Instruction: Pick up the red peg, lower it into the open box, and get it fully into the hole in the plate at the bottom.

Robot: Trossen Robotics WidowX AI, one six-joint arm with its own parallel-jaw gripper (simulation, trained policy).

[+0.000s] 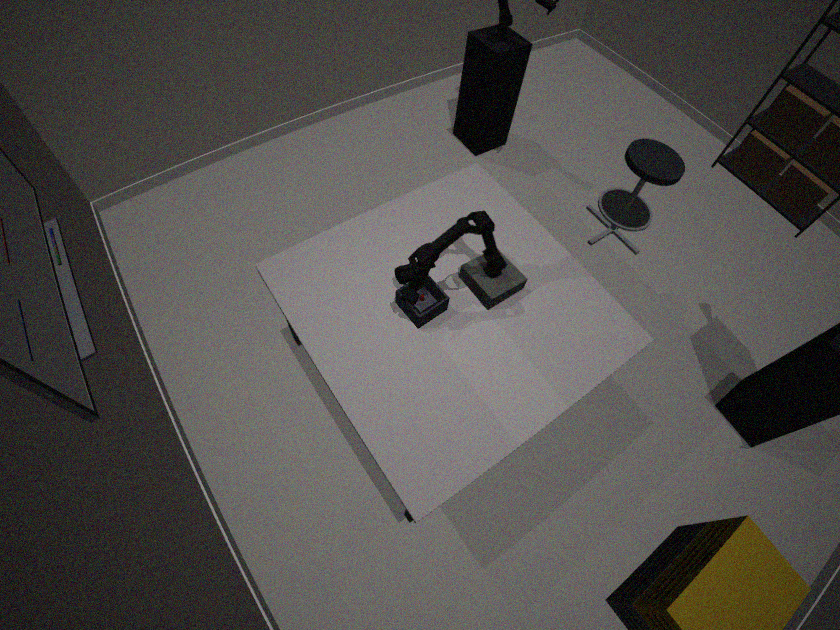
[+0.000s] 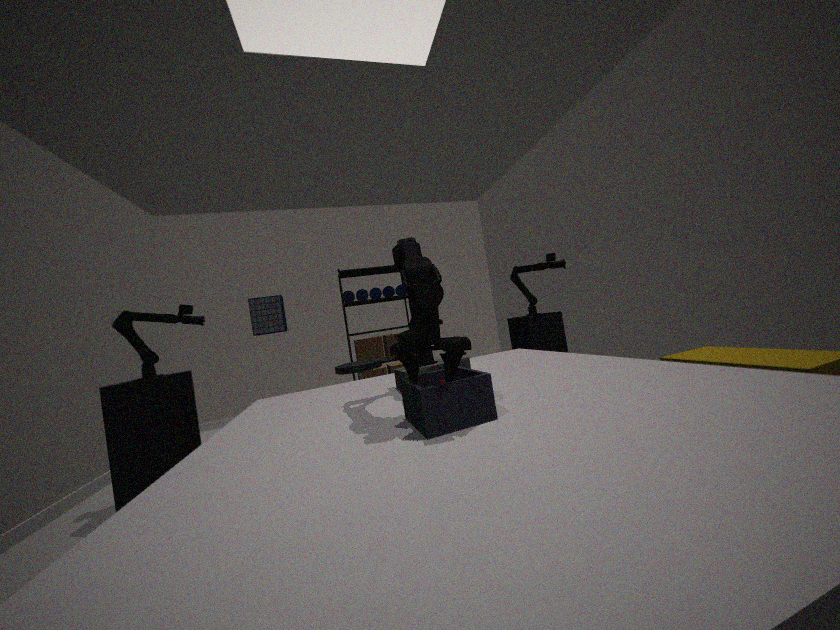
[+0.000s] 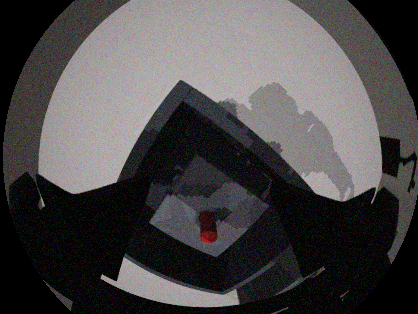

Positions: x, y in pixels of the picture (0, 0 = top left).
Labels:
dark box: image 1; image 2; image 3 187, 120
same spot on dark box: (image 2: 434, 409) = (image 1: 399, 300)

